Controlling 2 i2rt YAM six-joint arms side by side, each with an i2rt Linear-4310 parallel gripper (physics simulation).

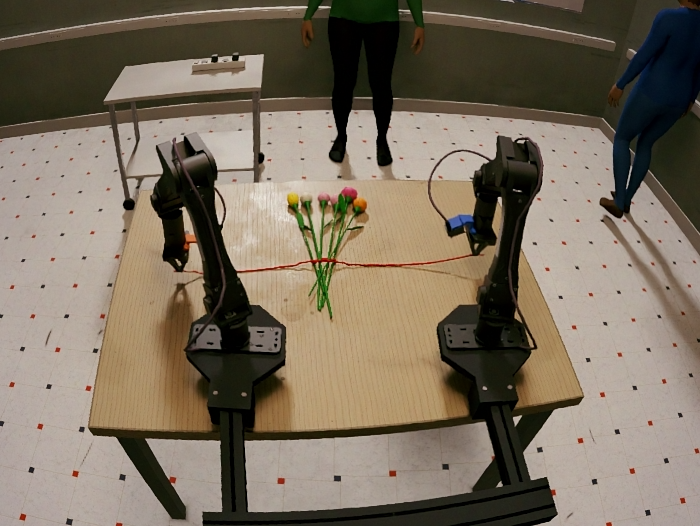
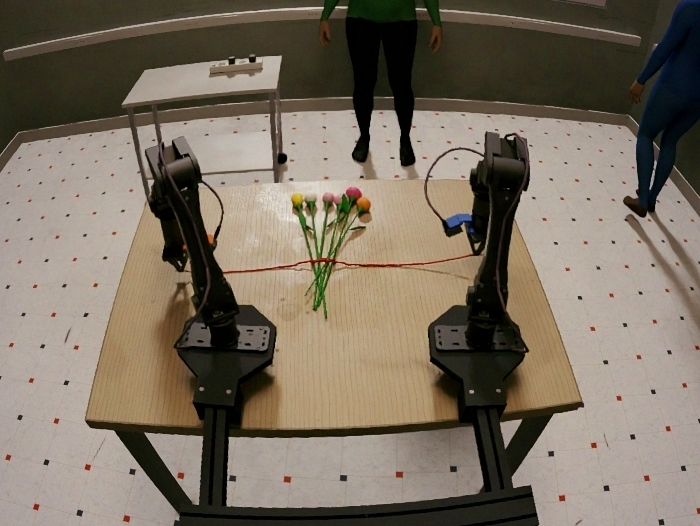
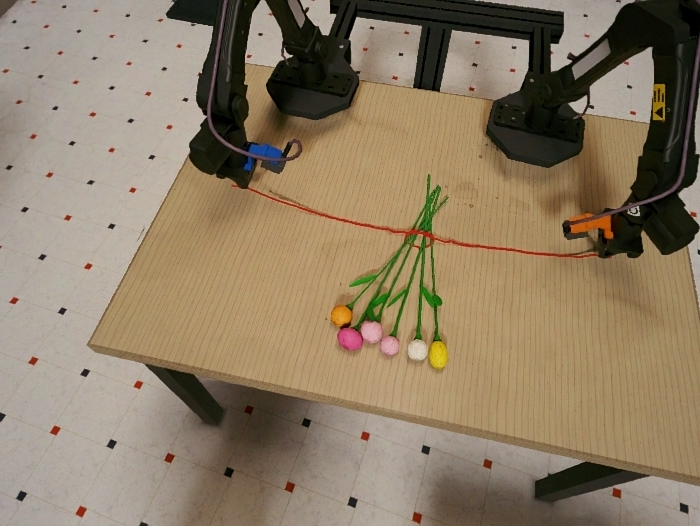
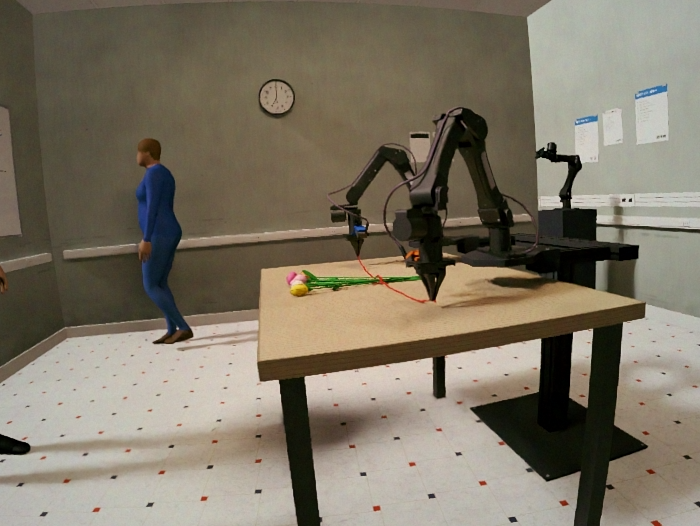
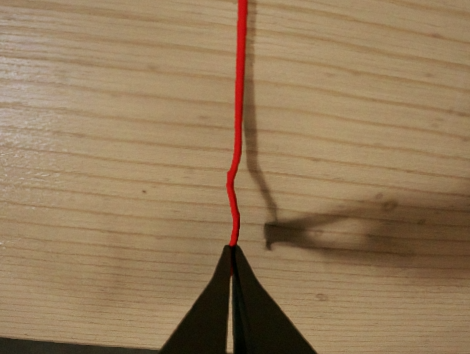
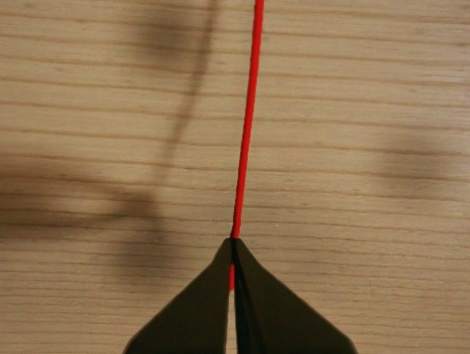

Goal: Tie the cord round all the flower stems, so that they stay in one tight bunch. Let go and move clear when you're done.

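Pixels of known places: left gripper, fingertip midpoint: (image 1: 180, 271) (image 2: 181, 271) (image 3: 602, 256) (image 4: 432, 301) (image 5: 231, 252); right gripper, fingertip midpoint: (image 1: 474, 255) (image 2: 476, 255) (image 3: 244, 187) (image 4: 357, 256) (image 6: 232, 248); left arm's base at its link origin: (image 1: 235, 340) (image 2: 225, 339) (image 3: 536, 123) (image 4: 500, 253); right arm's base at its link origin: (image 1: 485, 338) (image 2: 477, 340) (image 3: 312, 80).
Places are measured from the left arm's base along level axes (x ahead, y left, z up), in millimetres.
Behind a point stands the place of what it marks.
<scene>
Several flowers lie on the table, their green stems (image 1: 320, 282) @[x 267, y -187, z -84 mm] (image 2: 318, 282) @[x 267, y -188, z -84 mm] (image 3: 419, 254) (image 4: 339, 280) crossing near the lower ends and their heads fanned out. The red cord (image 1: 390, 265) @[x 345, y -375, z -91 mm] (image 2: 390, 265) @[x 345, y -376, z -91 mm] (image 3: 497, 248) @[x 317, y -24, z -91 mm] (image 4: 400, 291) @[x 314, y -7, z -91 mm] (image 5: 240, 100) @[x 294, y 109, z -89 mm] (image 6: 248, 115) @[x 352, y -543, z -67 mm] runs nearly straight to both sides and forms a small loop about the stems at their crossing. My left gripper (image 1: 179, 269) @[x 282, y 193, z -75 mm] (image 2: 181, 269) @[x 282, y 193, z -75 mm] (image 4: 432, 299) @[x 282, y 193, z -75 mm] (image 5: 231, 252) @[x 282, y 193, z -75 mm] is shut on one cord end, low over the table. My right gripper (image 1: 477, 252) @[x 353, y -610, z -53 mm] (image 2: 476, 253) @[x 353, y -610, z -53 mm] (image 4: 357, 255) @[x 353, y -610, z -53 mm] (image 6: 232, 248) @[x 353, y -610, z -53 mm] is shut on the other end, a little higher.
The wooden table (image 1: 350, 384) @[x -41, y -254, z -95 mm] (image 2: 350, 384) @[x -41, y -278, z -95 mm] (image 3: 254, 316) @[x 630, y -474, z -94 mm] (image 4: 339, 339) @[x 526, y 349, z -95 mm] carries both arm bases. A white trolley (image 1: 164, 82) (image 2: 181, 87) with a power strip stands behind it. A person in green and black (image 1: 362, 62) stands beyond the table, another in blue (image 1: 650, 101) (image 4: 158, 226) farther off.
</scene>
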